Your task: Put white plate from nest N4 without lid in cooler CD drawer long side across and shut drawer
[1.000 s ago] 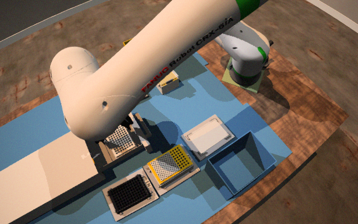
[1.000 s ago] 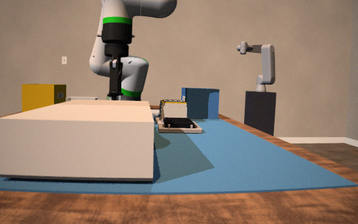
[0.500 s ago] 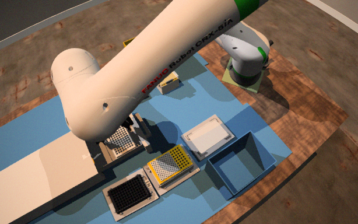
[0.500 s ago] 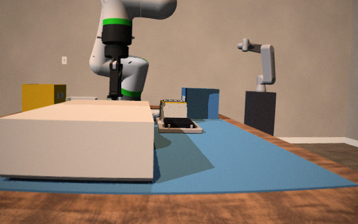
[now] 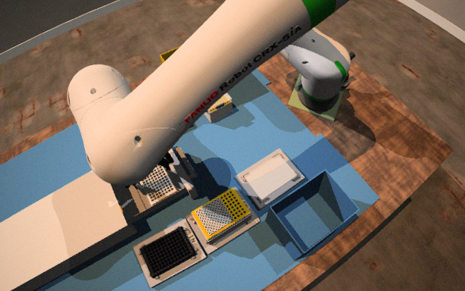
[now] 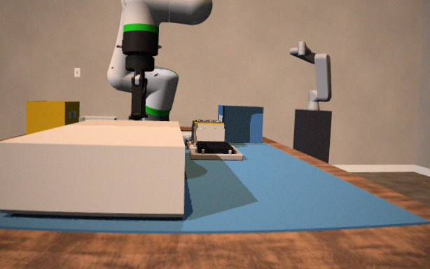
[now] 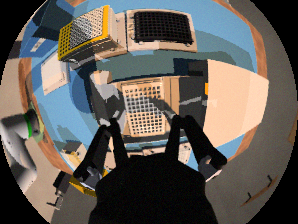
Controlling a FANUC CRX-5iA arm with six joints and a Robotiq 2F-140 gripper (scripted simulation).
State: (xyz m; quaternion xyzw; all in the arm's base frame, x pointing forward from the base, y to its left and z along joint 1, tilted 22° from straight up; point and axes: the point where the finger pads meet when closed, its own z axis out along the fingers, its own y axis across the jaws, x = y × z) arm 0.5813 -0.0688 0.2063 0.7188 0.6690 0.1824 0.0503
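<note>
My gripper is now 2 cm above the white plate. Also, from my hand: black plate: 19 cm to the left, 7 cm ahead, 2 cm below; then drawer: 4 cm ahead, 2 cm below; then yellow rack: 19 cm to the left, 11 cm behind, 1 cm above.
</note>
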